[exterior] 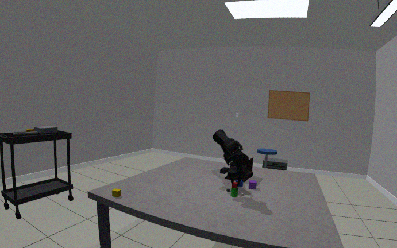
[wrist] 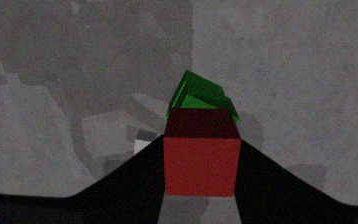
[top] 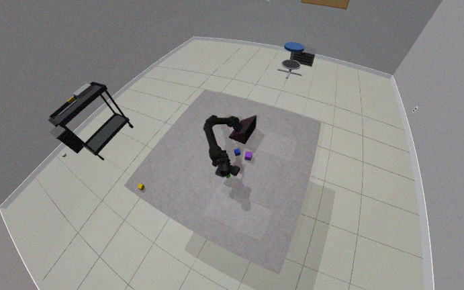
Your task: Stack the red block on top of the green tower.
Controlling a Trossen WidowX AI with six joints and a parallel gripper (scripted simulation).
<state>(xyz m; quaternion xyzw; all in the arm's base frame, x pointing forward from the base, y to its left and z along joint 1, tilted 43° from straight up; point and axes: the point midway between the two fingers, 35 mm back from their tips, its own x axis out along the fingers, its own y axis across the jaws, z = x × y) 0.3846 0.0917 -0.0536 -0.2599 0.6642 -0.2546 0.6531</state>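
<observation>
My gripper tip is now 10 mm below the red block. From my gripper tip the other things lie so: yellow block: 540 mm to the right, 420 mm ahead, 50 mm below; purple block: 210 mm behind, 60 mm to the left, 40 mm below; blue block: 200 mm behind, 50 mm below, 30 mm to the right.
</observation>
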